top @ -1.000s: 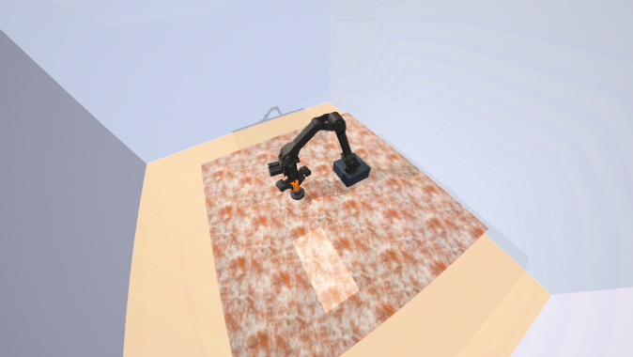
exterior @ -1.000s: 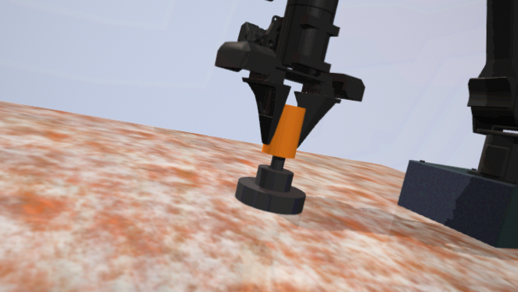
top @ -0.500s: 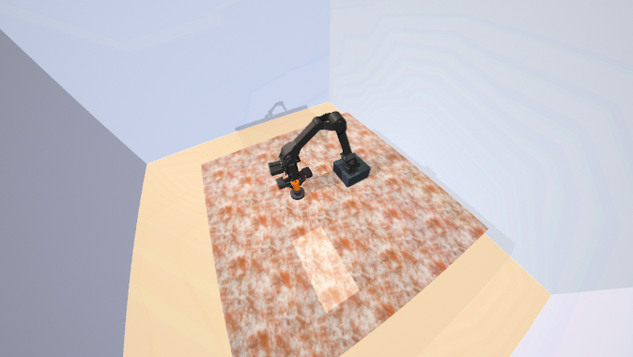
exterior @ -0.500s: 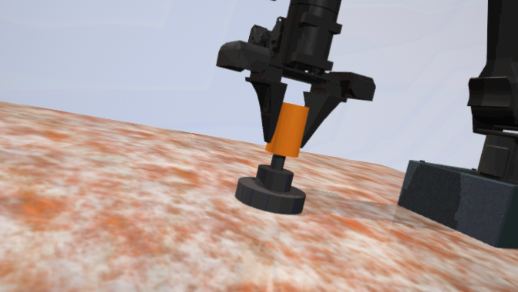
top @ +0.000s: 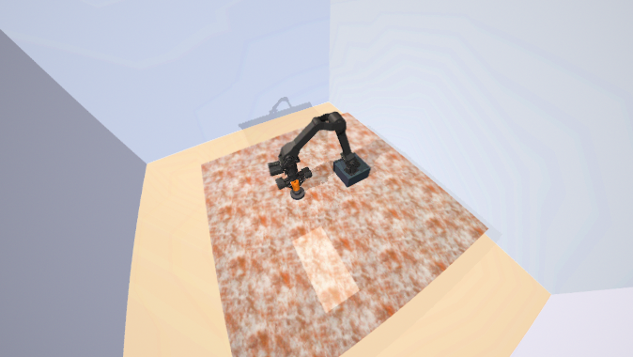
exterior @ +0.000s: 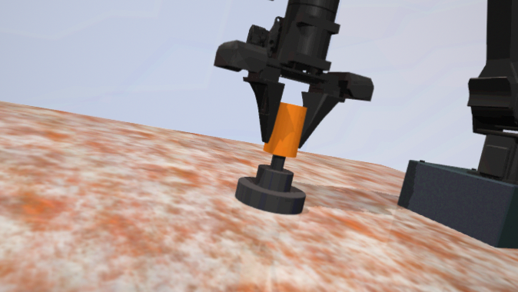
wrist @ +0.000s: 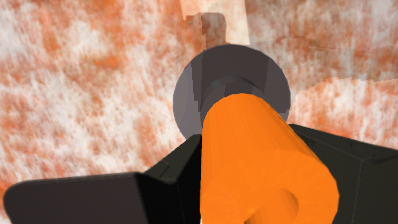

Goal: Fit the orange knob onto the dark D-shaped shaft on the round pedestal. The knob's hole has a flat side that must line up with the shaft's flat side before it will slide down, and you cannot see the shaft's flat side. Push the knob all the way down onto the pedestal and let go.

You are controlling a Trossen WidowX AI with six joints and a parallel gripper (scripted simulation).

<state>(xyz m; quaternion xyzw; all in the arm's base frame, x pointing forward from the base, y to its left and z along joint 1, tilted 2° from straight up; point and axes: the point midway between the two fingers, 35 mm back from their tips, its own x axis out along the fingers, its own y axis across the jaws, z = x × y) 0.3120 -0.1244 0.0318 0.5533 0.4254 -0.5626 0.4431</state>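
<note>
My gripper tip is now 2 cm below the orange knob. The rest, counted from my gripper tip: pedestal (4 cm below).
</note>
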